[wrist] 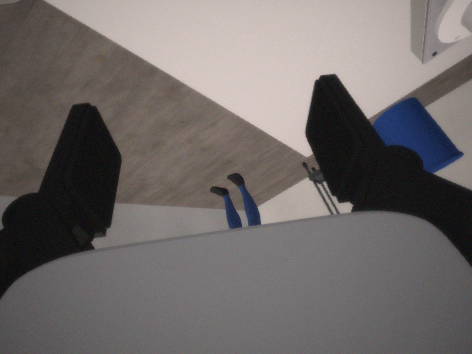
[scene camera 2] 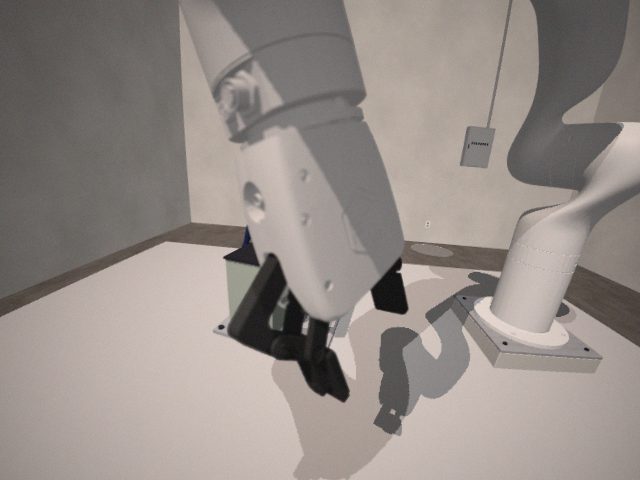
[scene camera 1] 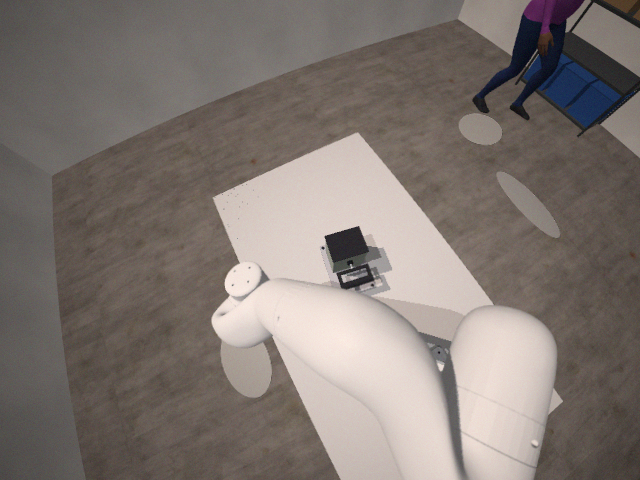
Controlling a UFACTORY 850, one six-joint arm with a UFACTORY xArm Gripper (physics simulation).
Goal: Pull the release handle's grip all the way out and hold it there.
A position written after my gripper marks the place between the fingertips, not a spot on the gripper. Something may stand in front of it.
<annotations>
My gripper shows in the wrist view (211,117) and in scene camera 2 (365,344).
</annotations>
